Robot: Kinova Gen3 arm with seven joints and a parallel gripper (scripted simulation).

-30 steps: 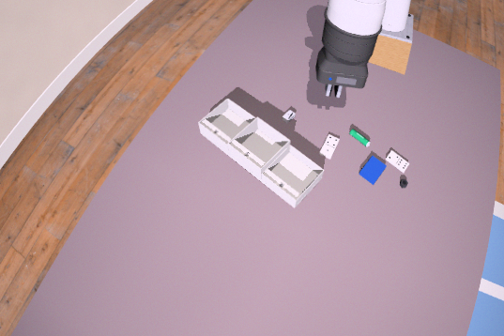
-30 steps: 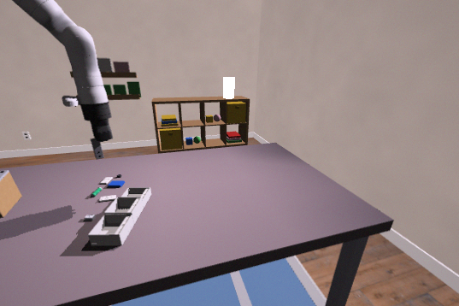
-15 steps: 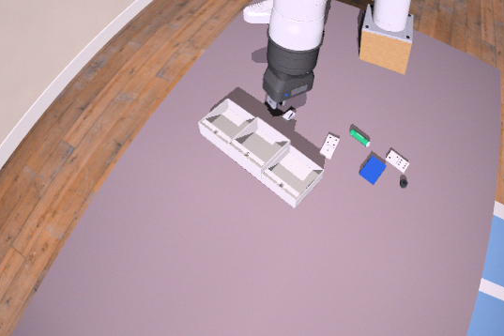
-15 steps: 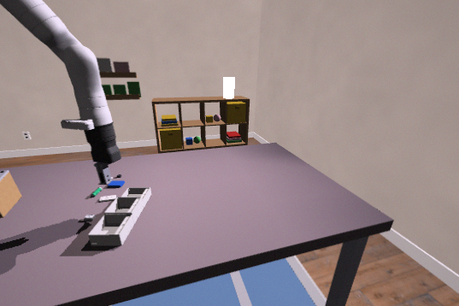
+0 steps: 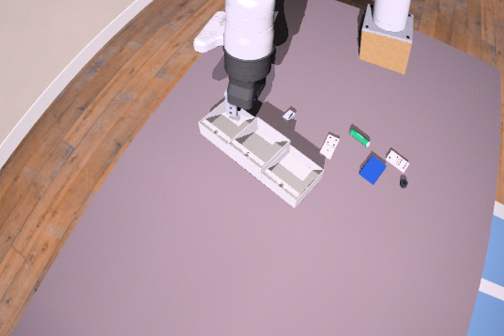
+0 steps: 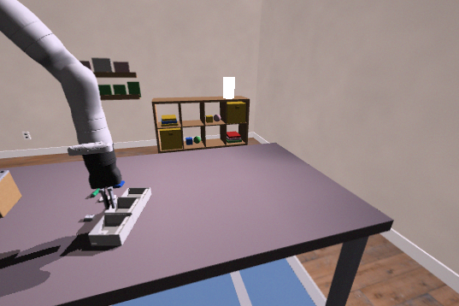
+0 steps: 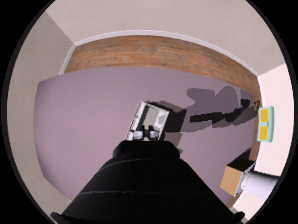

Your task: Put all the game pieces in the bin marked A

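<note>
My hand is 80 mm above the joined white bins, 60 mm to the right of it and 10 mm short of it. Round my hand: green cylinder: 210 mm to the left, 150 mm behind, 90 mm below; white-grey object: 110 mm behind, 90 mm below, 60 mm to the left; blue flat block: 270 mm to the left, 100 mm below, 100 mm behind.
</note>
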